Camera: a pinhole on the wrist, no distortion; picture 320 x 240 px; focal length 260.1 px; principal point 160.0 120.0 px. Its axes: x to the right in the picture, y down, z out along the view. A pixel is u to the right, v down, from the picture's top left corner.
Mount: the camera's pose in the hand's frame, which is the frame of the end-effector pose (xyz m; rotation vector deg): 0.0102 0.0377 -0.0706 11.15 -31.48 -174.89
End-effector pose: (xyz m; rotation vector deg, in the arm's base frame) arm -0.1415 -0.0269 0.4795 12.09 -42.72 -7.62
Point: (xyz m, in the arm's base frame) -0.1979 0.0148 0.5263
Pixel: 183 191
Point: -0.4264 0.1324 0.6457
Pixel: 217 114
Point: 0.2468 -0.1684 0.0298
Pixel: behind the camera
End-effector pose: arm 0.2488 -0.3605 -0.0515 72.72 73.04 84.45
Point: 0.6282 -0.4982 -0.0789
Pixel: 267 226
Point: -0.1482 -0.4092 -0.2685
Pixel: behind the camera
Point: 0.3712 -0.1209 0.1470
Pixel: outside the picture
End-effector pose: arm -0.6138 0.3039 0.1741 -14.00 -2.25 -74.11
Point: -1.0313 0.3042 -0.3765
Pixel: behind the camera
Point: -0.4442 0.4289 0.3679
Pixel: 165 111
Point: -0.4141 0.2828 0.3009
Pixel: 27 69
